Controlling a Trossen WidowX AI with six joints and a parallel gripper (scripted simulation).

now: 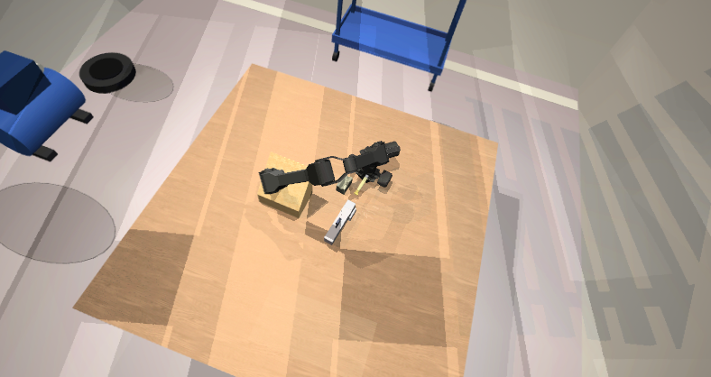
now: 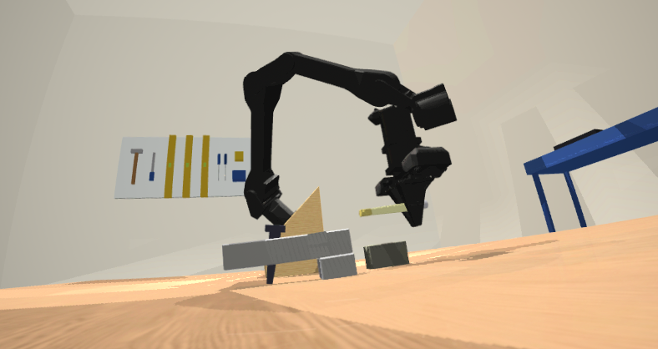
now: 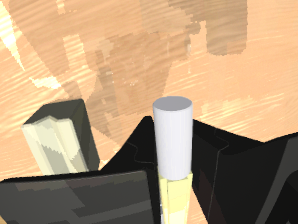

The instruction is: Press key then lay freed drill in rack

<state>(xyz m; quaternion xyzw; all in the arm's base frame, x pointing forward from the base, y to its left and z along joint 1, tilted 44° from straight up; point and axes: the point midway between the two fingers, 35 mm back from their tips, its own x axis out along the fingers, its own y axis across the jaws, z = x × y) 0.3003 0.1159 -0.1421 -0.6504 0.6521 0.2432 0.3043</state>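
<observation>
The olive-green block is 8 cm behind my gripper tip, 4 cm below it and 3 cm to the right of it. Also, from my gripper tip: dark blue key: 22 cm to the right, 2 cm behind, 1 cm below.
</observation>
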